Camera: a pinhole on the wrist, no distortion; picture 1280 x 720 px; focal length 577.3 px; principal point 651.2 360.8 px. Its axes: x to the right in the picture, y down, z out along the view. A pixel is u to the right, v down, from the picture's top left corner.
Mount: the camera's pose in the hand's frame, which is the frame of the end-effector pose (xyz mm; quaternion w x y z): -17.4 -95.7 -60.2 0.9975 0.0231 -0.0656 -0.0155
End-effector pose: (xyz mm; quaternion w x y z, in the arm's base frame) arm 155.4 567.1 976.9 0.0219 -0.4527 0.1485 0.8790
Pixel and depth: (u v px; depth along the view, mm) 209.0 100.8 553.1
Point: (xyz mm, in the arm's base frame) 189.4 1073.2 1535.7
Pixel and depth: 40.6 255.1 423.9
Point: 257.3 869.2 1513.6
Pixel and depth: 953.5 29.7 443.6
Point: -179.6 1024.7 984.6
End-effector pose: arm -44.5 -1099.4 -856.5 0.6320 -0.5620 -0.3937 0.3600
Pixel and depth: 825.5 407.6 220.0
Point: -185.6 -1019.9 -755.6
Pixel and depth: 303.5 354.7 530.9
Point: -599.5 -1293.8 -756.3
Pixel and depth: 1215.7 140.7 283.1
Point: -174.9 -822.3 -597.8
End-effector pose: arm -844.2 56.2 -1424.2 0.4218 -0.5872 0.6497 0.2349
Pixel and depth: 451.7 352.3 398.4
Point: -657.5 403.0 -1401.1
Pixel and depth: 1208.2 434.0 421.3
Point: -645.0 184.3 -1903.3
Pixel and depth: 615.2 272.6 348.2
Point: -615.0 295.8 -1471.2
